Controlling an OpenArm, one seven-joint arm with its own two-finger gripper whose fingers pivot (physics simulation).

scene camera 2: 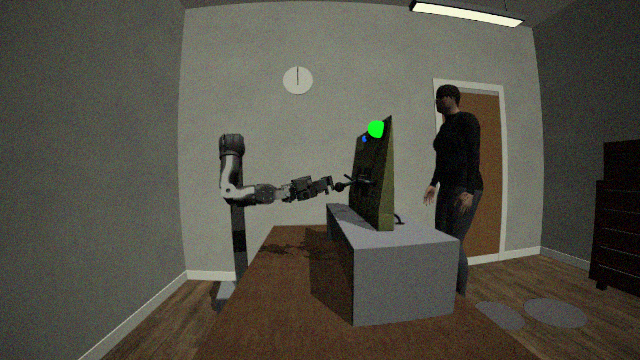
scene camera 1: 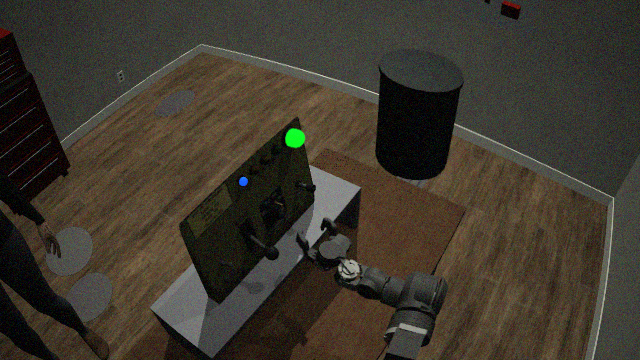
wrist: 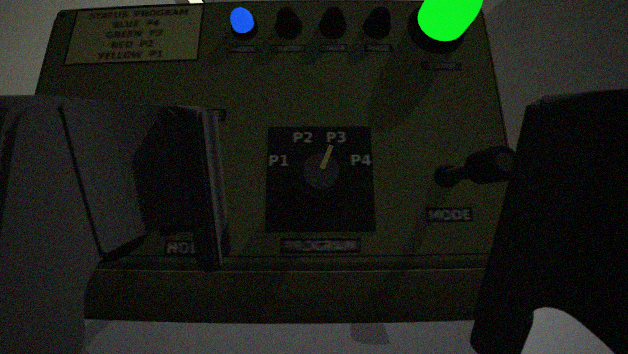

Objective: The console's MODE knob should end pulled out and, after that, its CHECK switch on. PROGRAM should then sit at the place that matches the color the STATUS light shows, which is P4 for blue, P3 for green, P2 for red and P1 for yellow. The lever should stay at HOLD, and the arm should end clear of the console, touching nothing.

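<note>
The olive console (scene camera 1: pixel 200 255) (scene camera 2: pixel 386 205) (wrist: pixel 150 90) has its STATUS light (scene camera 1: pixel 295 138) (scene camera 2: pixel 376 129) (wrist: pixel 447 20) lit green. The pointer of the PROGRAM knob (scene camera 1: pixel 275 202) (wrist: pixel 321 172) is at P3 in the wrist view. The MODE knob (scene camera 1: pixel 307 187) (wrist: pixel 490 164) stands off the panel on a visible stem. The lever (scene camera 1: pixel 270 251) (scene camera 2: pixel 339 186) sticks out low; a finger hides it in the wrist view. The CHECK switch (scene camera 1: pixel 226 263) is too dark to read. My gripper (scene camera 1: pixel 315 231) (scene camera 2: pixel 330 184) (wrist: pixel 331 203) is open and empty, in front of the panel, apart from it in scene camera 1.
A small blue lamp (scene camera 1: pixel 243 181) (scene camera 2: pixel 364 139) (wrist: pixel 242 20) is lit beside several dark lamps. The color placard (scene camera 1: pixel 212 210) (wrist: pixel 132 32) is at the panel's upper left. The console stands on a grey block (scene camera 1: pixel 175 305) (scene camera 2: pixel 405 280). A person (scene camera 2: pixel 457 145) stands behind it.
</note>
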